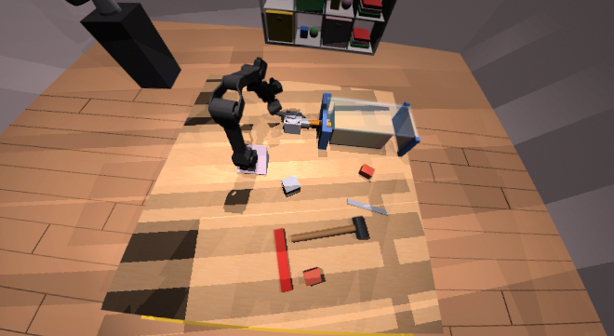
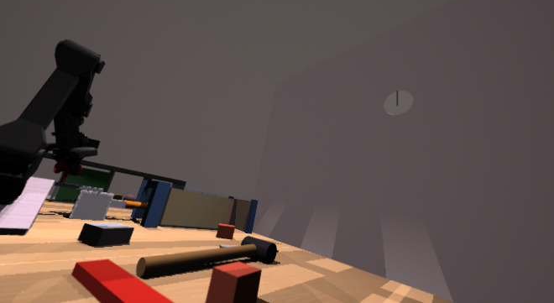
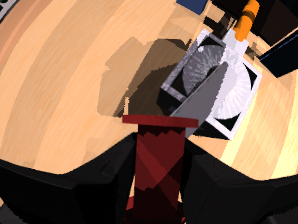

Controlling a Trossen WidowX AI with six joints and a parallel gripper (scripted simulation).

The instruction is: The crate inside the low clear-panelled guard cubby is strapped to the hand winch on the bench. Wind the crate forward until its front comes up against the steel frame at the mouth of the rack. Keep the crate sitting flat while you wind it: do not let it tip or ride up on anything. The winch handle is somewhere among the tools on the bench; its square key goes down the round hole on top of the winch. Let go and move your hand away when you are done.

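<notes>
Now: gripper tip 3 cm above the winch handle, 2 cm to the left of it and 2 cm short of it. Round my gripper tip: red grip 1 cm to the right, 1 cm behind; blue steel frame 24 cm ahead, 4 cm to the right, 3 cm below; winch 10 cm below, 7 cm ahead, 4 cm to the right.
</notes>
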